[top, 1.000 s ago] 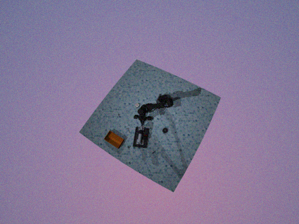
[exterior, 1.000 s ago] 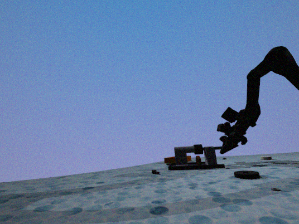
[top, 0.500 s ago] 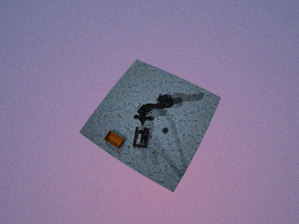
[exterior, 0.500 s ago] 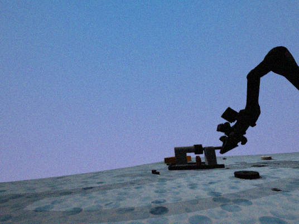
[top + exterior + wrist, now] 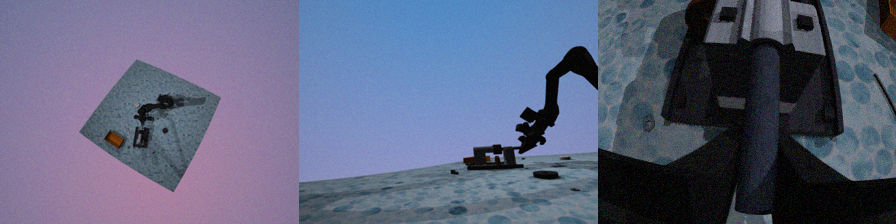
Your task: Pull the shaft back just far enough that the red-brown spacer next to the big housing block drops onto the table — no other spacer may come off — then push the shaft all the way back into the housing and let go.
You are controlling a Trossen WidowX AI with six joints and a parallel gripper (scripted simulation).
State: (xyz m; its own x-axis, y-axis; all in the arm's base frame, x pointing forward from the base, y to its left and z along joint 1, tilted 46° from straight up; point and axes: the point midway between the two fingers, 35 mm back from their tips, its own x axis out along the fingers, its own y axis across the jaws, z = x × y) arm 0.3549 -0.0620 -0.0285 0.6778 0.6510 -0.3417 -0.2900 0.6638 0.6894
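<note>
My gripper tip is now 4 cm short of the dark shaft, 3 cm below it and 1 cm to the right of it. The rest, counted from my gripper tip: thin dark rod: 14 cm to the right, 10 cm ahead, 5 cm below; then dark disc: 25 cm to the left, 6 cm behind, 5 cm below; then orange tray: 28 cm ahead, 22 cm to the right, 4 cm below.
</note>
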